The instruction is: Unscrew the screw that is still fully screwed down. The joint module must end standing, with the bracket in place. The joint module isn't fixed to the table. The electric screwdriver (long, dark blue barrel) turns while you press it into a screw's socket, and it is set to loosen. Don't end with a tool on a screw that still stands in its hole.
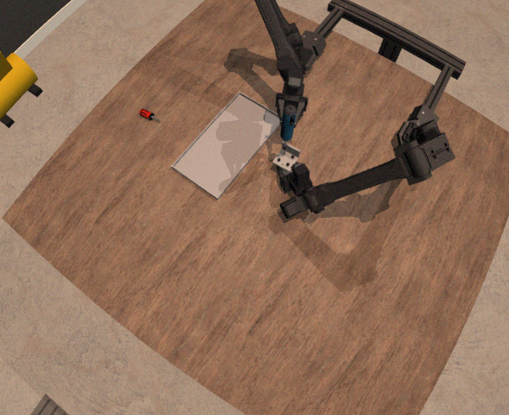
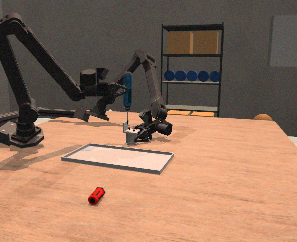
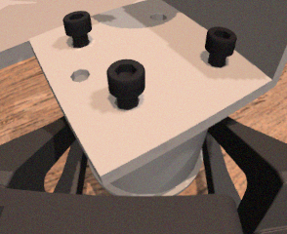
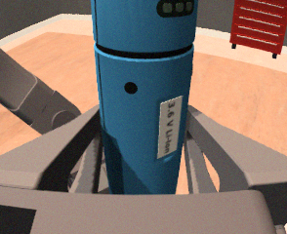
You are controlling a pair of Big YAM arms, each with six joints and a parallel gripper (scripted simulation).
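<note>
Now: left hand 1 cm below the joint module. Round my left hand: shallow grey tray: 22 cm to the right, 6 cm ahead, 2 cm below; pale l-shaped bracket: 5 cm above; red manual screwdriver: 55 cm to the right, 18 cm ahead, 1 cm below.
</note>
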